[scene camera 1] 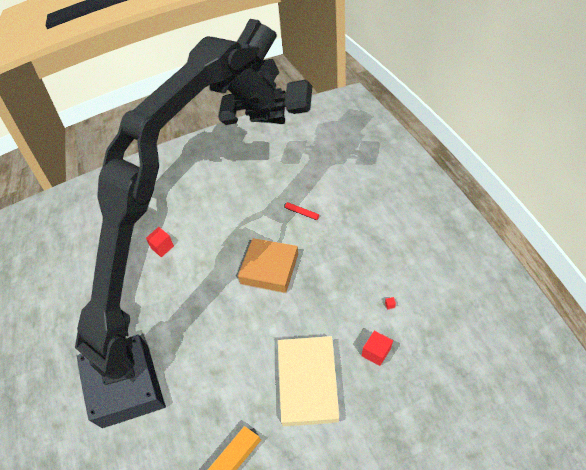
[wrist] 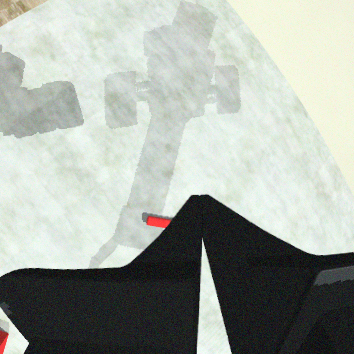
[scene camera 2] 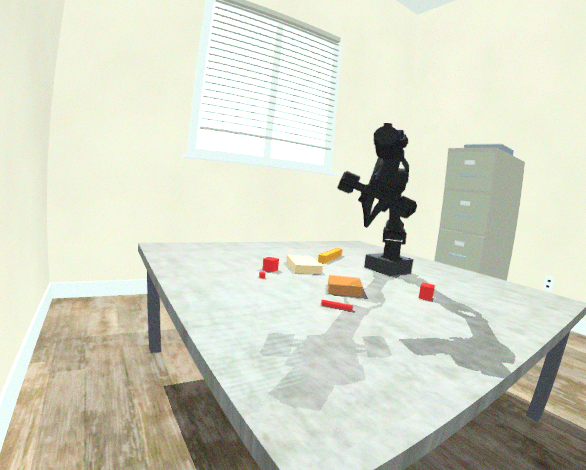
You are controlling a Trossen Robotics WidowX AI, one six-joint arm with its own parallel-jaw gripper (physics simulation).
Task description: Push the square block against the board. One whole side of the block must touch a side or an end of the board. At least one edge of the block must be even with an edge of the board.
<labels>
My gripper is shut, holding nothing. A pale tan board rests on the table. A square block rests on the table.
</labels>
